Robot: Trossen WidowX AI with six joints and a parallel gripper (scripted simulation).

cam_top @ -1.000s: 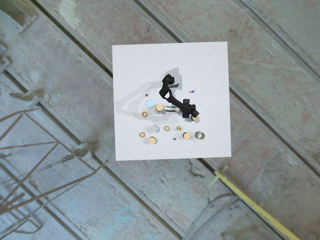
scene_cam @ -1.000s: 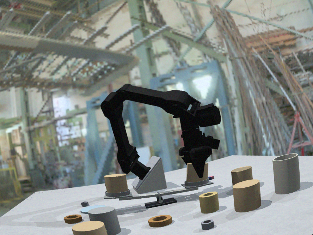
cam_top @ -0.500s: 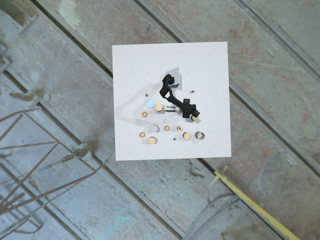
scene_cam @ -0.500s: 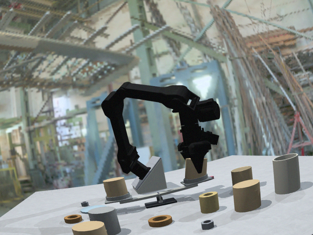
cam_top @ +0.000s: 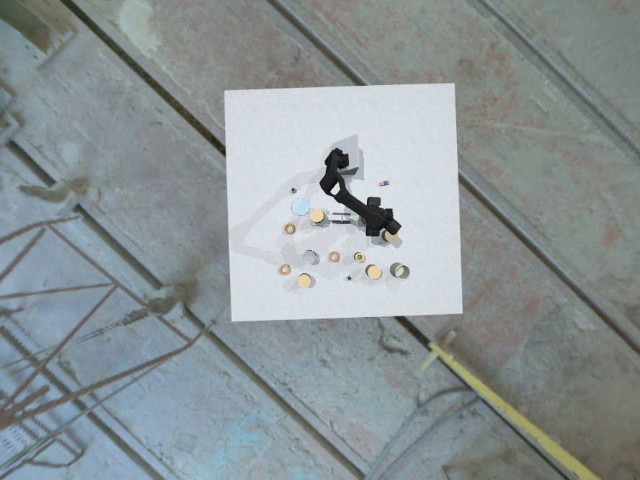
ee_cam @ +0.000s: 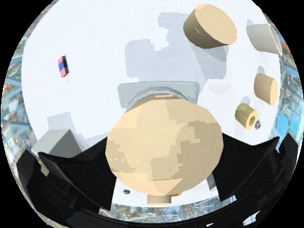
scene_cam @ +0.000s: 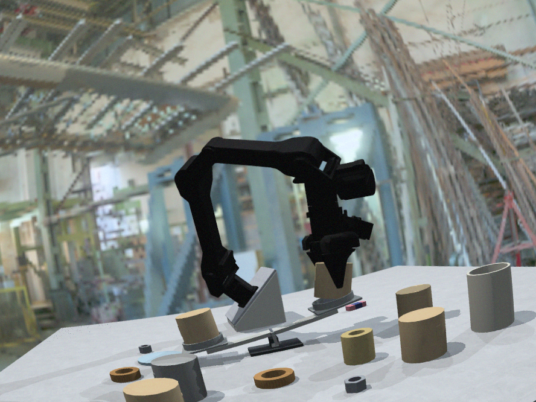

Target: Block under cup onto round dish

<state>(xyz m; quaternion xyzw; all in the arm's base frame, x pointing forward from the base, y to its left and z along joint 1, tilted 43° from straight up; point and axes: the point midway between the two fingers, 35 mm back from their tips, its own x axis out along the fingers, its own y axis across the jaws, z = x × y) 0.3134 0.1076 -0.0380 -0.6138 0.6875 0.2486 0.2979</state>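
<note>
My gripper tip is now 1 cm to the left of the grey block and 2 cm above it. The rest, counted from my gripper tip: tan cup: 4 cm behind, 28 cm to the right, 3 cm below; then balance beam: 2 cm behind, 13 cm to the right, 6 cm below; then blue piece: 20 cm behind, 13 cm to the left, 9 cm below.
</note>
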